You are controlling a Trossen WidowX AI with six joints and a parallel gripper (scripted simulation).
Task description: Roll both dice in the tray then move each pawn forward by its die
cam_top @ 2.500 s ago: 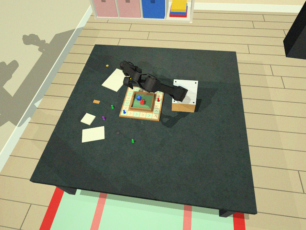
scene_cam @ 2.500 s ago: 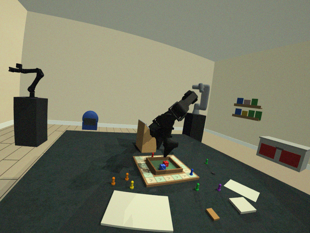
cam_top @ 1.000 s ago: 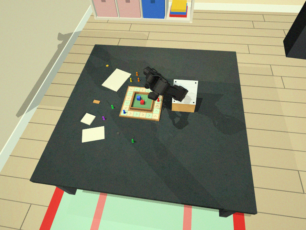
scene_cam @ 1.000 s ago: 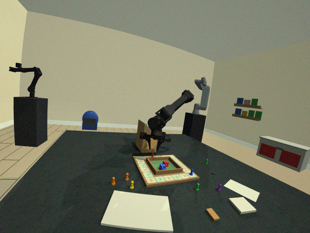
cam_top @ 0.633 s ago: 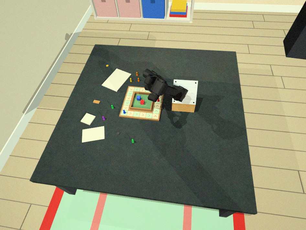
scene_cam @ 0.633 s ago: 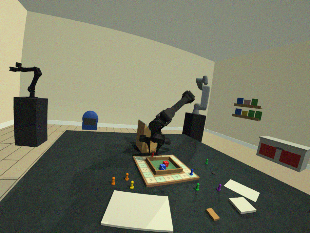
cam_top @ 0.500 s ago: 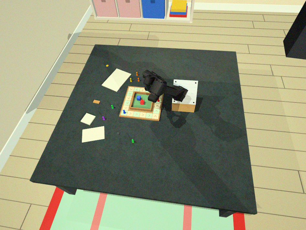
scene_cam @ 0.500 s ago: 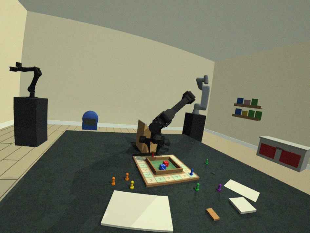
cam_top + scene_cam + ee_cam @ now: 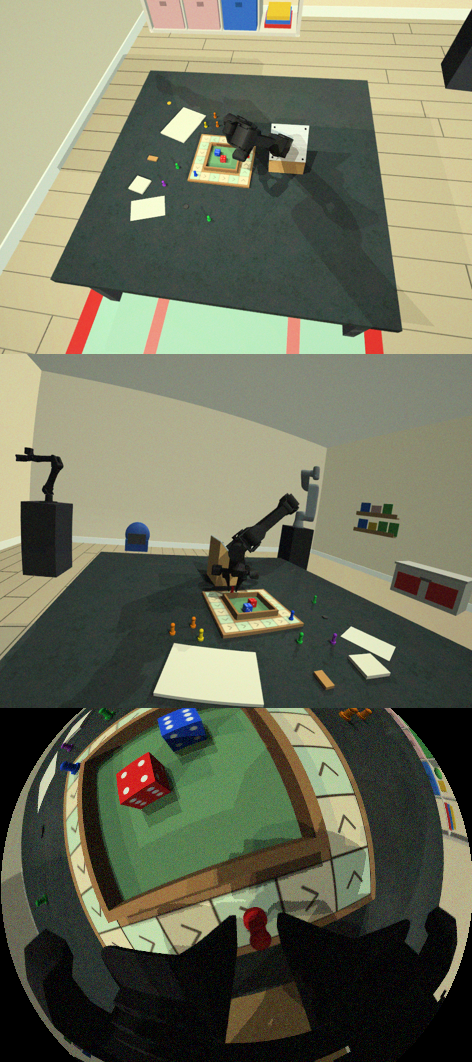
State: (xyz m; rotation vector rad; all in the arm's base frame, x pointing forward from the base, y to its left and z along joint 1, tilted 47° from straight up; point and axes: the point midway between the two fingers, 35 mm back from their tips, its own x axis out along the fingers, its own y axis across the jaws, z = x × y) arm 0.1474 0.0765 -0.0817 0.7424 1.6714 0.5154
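Right now the blue pawn is 21 cm ahead of my gripper tip, 16 cm to the left of it and 1 cm above it. Round my gripper tip: purple pawn: 34 cm ahead, 23 cm to the left, 1 cm below; then red pawn: 1 cm above.
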